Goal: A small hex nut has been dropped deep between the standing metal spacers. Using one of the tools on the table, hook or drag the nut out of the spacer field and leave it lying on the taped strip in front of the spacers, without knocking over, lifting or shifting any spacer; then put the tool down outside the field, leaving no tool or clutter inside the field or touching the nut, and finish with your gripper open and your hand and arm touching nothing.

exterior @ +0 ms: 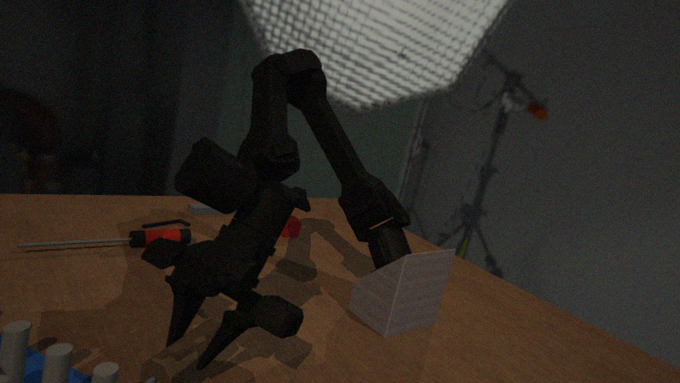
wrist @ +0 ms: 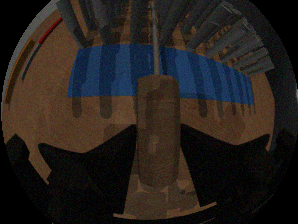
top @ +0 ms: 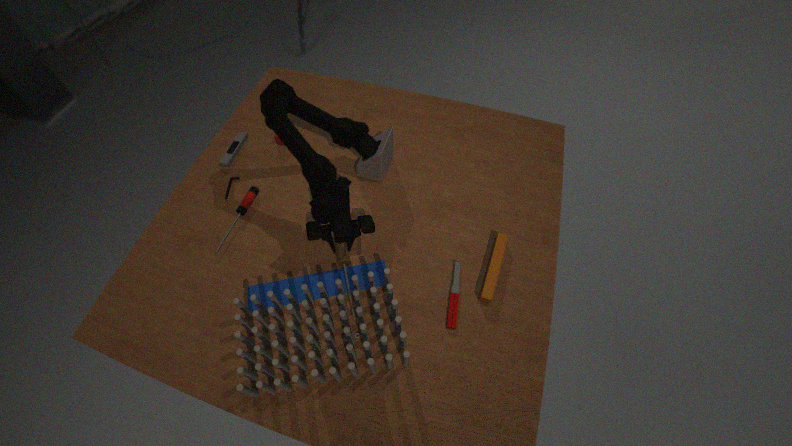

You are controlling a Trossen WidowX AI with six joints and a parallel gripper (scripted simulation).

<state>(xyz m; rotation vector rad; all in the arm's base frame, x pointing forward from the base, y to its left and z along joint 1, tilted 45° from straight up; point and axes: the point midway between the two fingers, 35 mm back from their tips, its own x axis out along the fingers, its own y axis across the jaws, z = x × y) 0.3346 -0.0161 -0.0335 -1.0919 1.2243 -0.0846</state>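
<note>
The blue taped strip is 11 cm ahead of my gripper tip, 4 cm to the right of it and 3 cm below it. Also, from my gripper tip: orange bar 8 cm behind, 44 cm to the left, 2 cm below; then black hex key 16 cm behind, 47 cm to the right, 3 cm below; then red-and-grey tool 2 cm ahead, 34 cm to the left, 3 cm below.
</note>
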